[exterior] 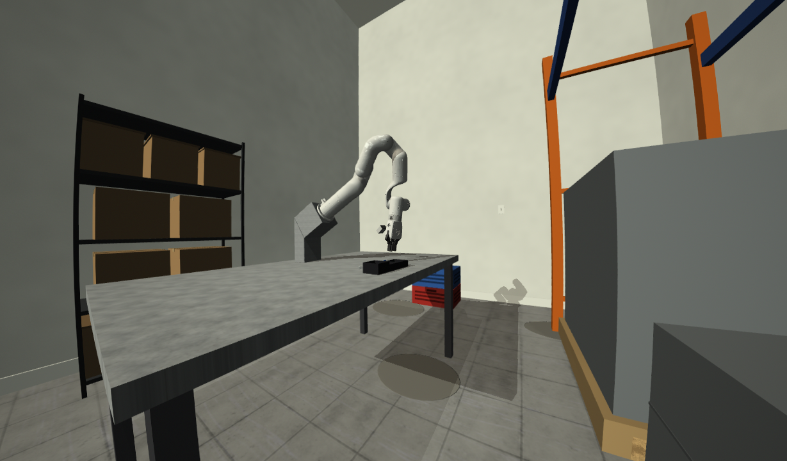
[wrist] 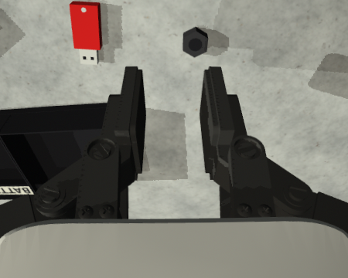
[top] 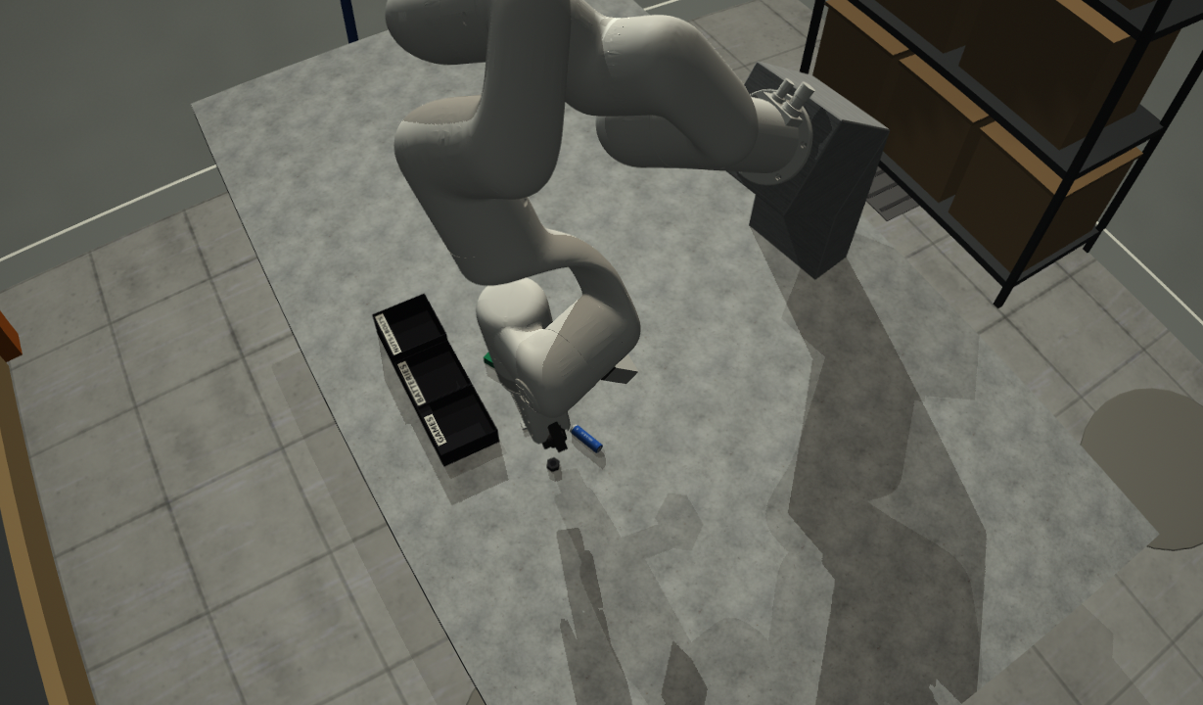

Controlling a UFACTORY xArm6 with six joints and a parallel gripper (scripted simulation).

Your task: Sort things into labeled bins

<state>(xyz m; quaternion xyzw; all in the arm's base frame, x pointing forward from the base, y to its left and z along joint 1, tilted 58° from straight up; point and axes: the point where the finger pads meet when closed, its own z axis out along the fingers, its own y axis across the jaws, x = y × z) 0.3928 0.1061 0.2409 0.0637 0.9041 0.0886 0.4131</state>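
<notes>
Right now my hand is 10 mm to the right of the black cube and 80 mm above it. From my hand the other things lie so: blue battery (60 mm behind, 80 mm below); then red USB stick (10 mm behind, 60 mm to the right, 90 mm below); then green battery (50 mm behind, 100 mm to the right, 80 mm below).
</notes>
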